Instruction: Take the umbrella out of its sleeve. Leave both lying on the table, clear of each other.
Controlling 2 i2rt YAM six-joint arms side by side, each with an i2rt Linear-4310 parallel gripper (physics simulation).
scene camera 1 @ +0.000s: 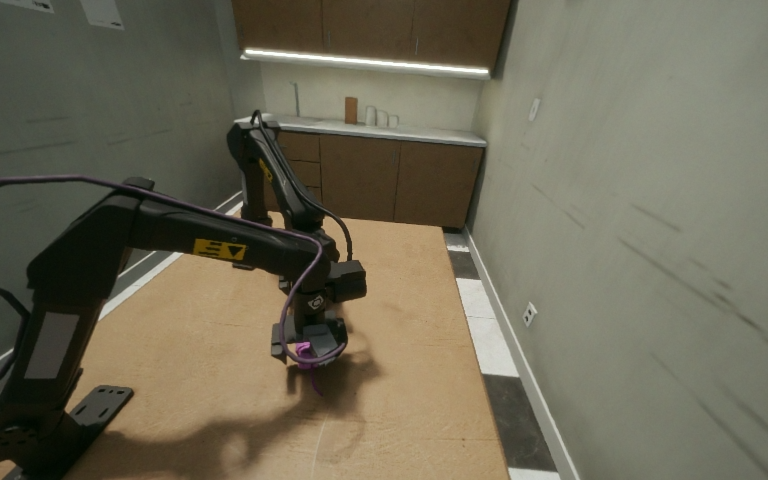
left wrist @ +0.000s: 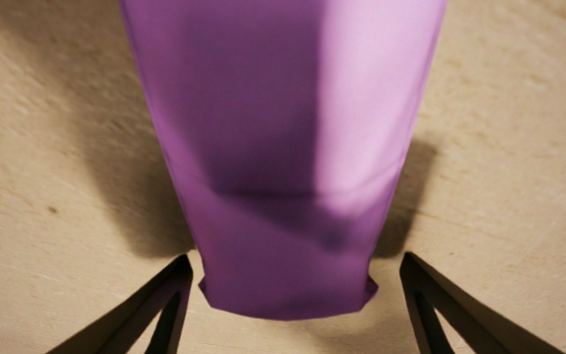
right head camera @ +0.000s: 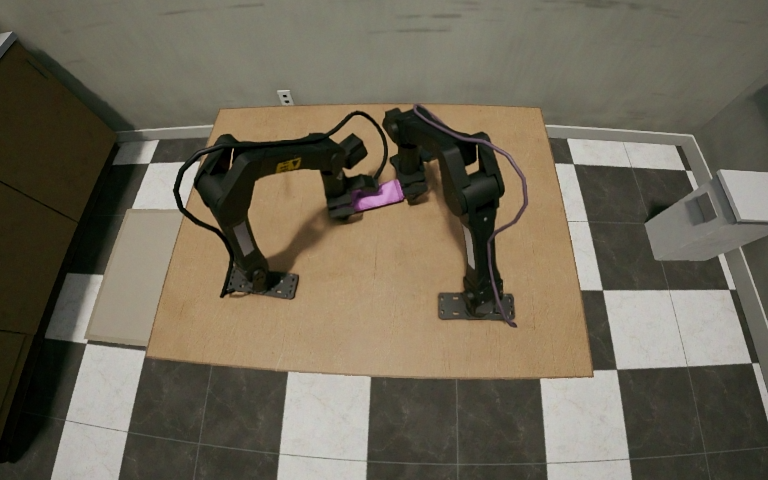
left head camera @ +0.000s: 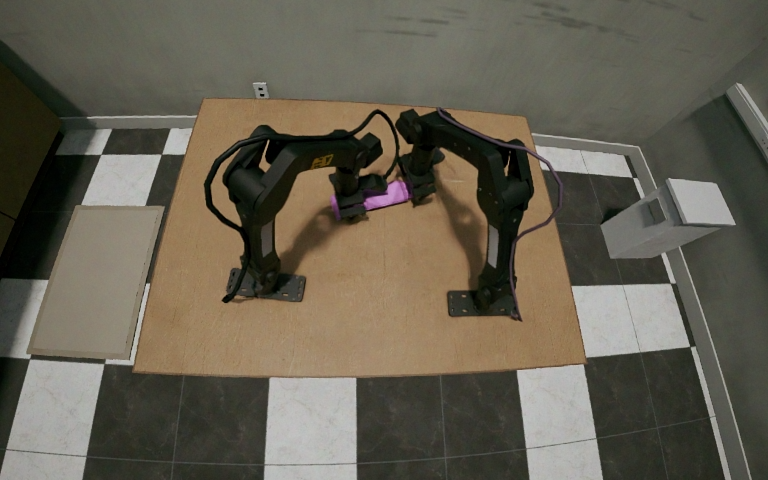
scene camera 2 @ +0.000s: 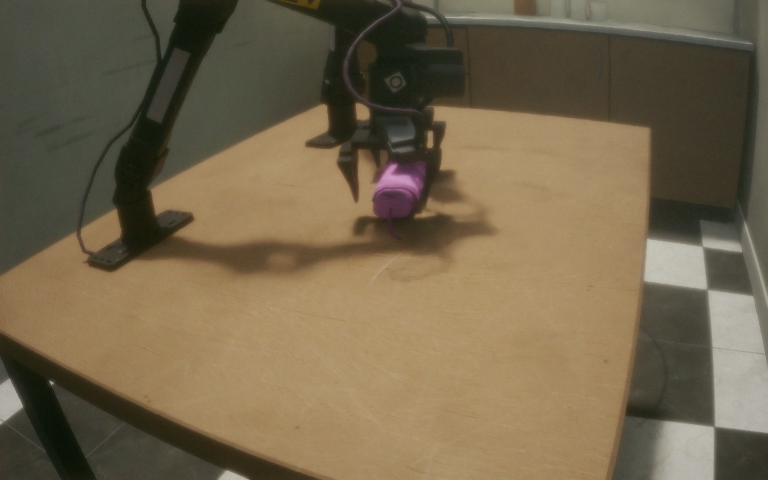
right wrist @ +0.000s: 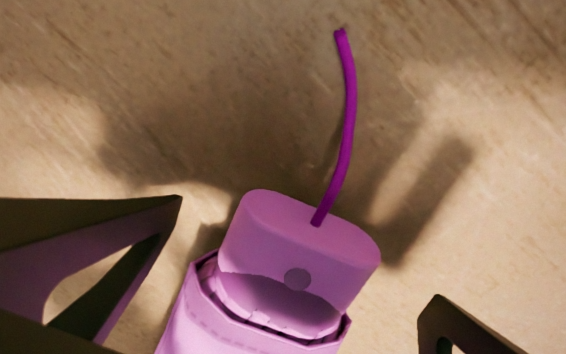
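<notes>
The pink sleeve (left head camera: pixel 387 196) (right head camera: pixel 378 196) (left wrist: pixel 285 100) (right wrist: pixel 210 330) lies on the table with the umbrella in it. The umbrella's handle end (right wrist: pixel 300 245) (scene camera 2: pixel 393 204) sticks out of the sleeve's mouth, and its thin cord (right wrist: pixel 352 100) (scene camera 1: pixel 317 387) curves away from it. My left gripper (left wrist: pixel 295 263) (left head camera: pixel 352 212) is open, low over the sleeve's closed end, with one finger on each side and gaps to the cloth. My right gripper (right wrist: pixel 305 260) (scene camera 2: pixel 390 198) is open, with its fingers apart on either side of the umbrella's handle end. Both arms hide parts of the sleeve in the head views.
The two arms lean inward over the wooden table (left head camera: pixel 362 316) (right head camera: pixel 362 322), and their grippers are close together. The left arm's base (left head camera: pixel 291 287) and the right arm's base (left head camera: pixel 461 303) are fixed to the table. A wall stands behind the table's back edge.
</notes>
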